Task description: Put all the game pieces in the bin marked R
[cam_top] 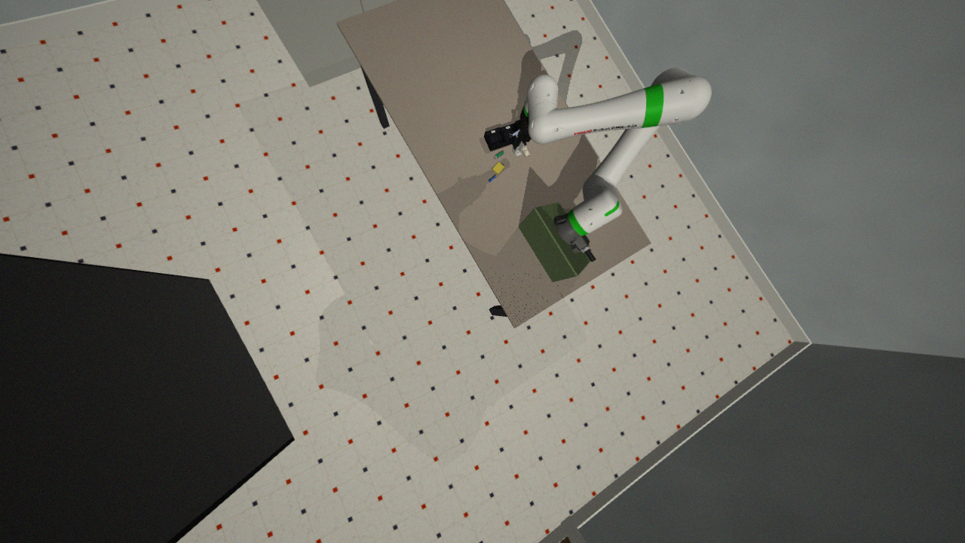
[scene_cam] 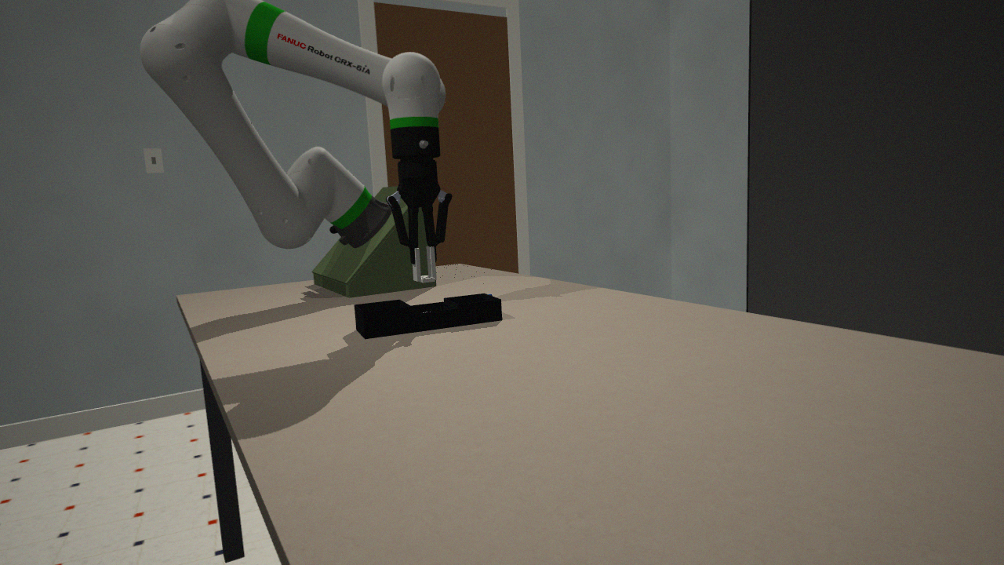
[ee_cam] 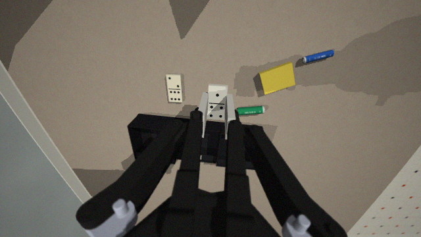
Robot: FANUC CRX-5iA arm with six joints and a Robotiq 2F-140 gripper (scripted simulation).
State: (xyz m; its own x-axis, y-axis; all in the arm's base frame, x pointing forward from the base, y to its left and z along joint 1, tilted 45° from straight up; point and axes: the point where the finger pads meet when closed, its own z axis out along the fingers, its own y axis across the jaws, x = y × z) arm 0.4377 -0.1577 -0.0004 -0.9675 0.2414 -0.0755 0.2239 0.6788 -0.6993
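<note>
Now: the bin R 100 mm ahead of my hand, 60 mm to the right of it and 80 mm below it. The rest, counted from my hand: green battery 50 mm ahead, 50 mm to the left, 90 mm below; black die 100 mm ahead, 60 mm to the right, 90 mm below; yellow block 100 mm to the left, 100 mm below.
</note>
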